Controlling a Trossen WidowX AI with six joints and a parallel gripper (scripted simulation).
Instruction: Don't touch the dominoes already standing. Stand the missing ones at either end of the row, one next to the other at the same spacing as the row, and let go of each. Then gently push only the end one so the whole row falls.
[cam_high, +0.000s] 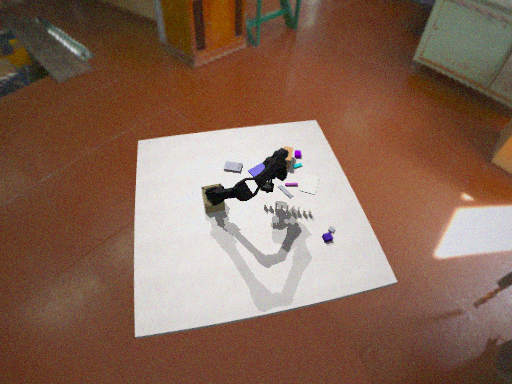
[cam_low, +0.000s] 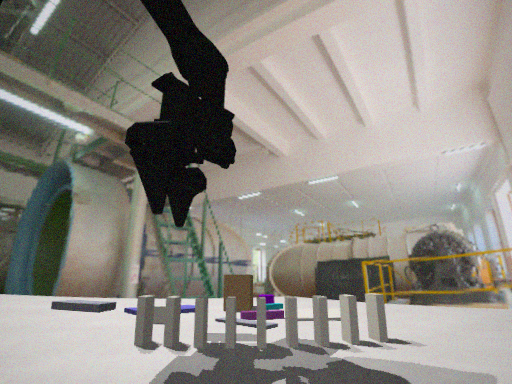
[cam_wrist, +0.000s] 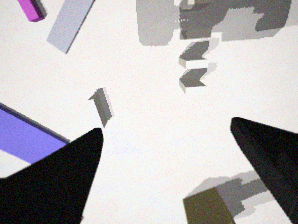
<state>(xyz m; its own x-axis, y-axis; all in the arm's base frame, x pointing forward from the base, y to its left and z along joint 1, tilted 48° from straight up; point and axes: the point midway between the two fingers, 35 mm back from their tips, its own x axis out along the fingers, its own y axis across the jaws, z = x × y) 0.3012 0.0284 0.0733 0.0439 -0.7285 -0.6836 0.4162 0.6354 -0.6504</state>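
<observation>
The purple tile lies 250 mm to the left of my gripper tip, 140 mm below it and 30 mm ahead of it. Round my gripper tip: magenta bar (180 mm ahead, 140 mm below, 90 mm to the left); white tile (290 mm ahead, 140 mm below, 70 mm to the left); grey bar (140 mm below, 130 mm ahead, 50 mm to the left).
</observation>
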